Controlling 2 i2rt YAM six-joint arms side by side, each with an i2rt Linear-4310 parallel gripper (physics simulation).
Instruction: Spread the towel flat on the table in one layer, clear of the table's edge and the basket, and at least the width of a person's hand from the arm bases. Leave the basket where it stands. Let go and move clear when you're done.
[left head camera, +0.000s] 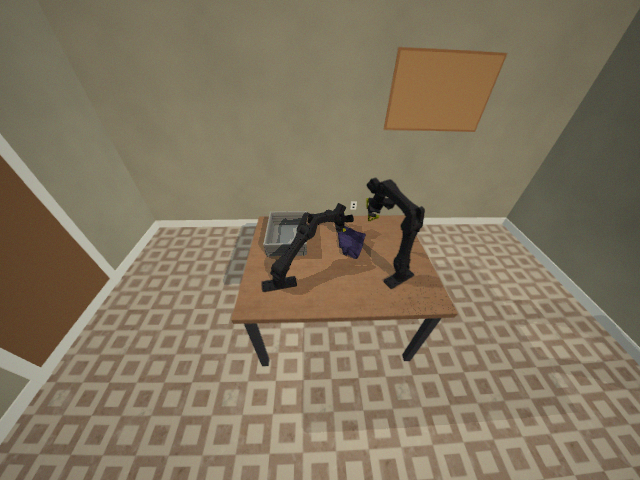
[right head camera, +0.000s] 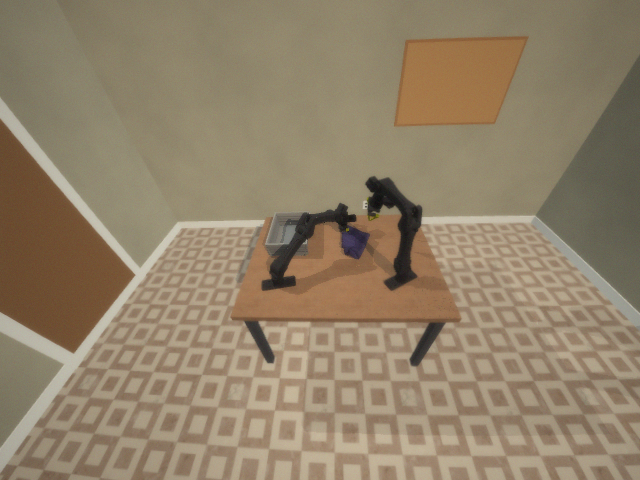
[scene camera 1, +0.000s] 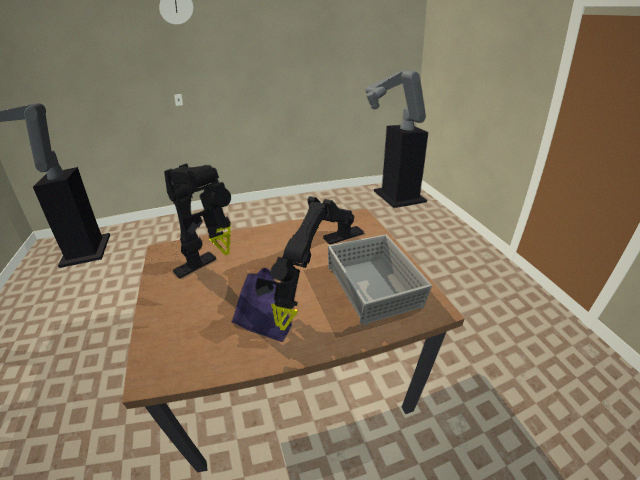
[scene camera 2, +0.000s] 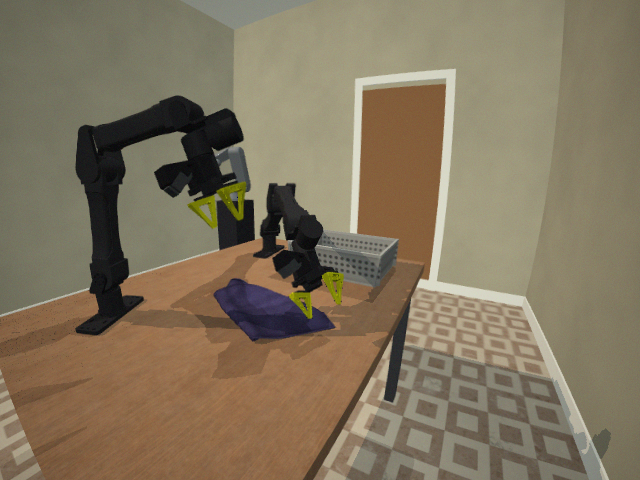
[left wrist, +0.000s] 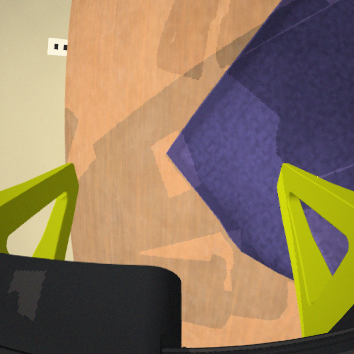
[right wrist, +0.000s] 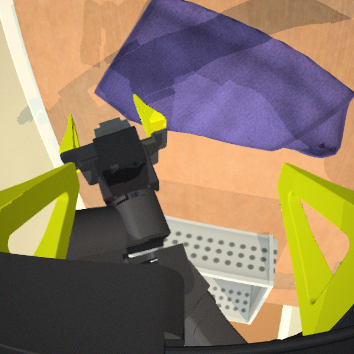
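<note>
The purple towel lies on the table in an uneven, slightly raised shape, with creases and a small tucked corner at the right in the right wrist view. My left gripper is open, pointing down low near the towel's far corner; one finger is over the towel, the other beyond its edge. My right gripper is open and empty, high above the table. The grey basket stands apart from the towel.
The wooden table carries both arm bases. My left arm reaches past the basket's side. In scene camera 1, two grey arms stand on black pedestals beyond the table.
</note>
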